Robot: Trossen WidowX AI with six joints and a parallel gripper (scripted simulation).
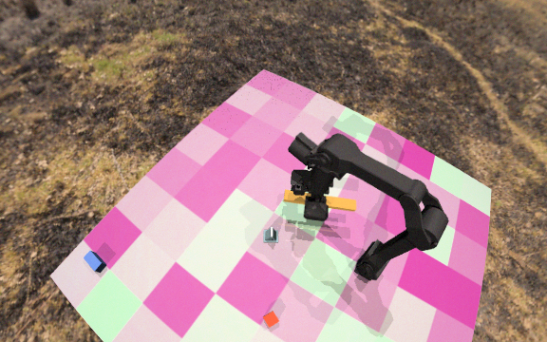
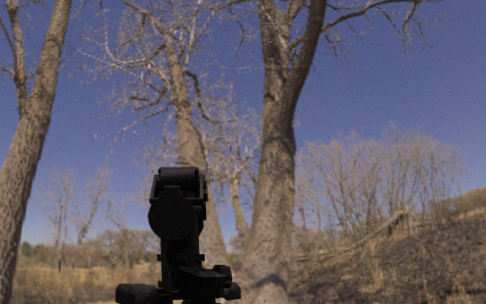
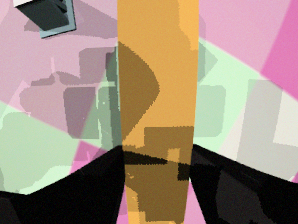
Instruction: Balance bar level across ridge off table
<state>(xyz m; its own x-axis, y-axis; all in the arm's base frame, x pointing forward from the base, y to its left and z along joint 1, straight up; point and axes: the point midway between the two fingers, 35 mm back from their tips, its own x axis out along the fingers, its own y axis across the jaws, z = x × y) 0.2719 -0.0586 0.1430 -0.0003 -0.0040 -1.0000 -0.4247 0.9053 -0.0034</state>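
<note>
The ridge lies 14 cm to the left of my gripper tip, 6 cm below it and 5 cm ahead of it. The rest, counted from my gripper tip: bar 3 cm behind, 1 cm to the right; blue block 56 cm to the left, 47 cm ahead, 9 cm below; small red block 35 cm to the left, 9 cm below, 9 cm behind.
</note>
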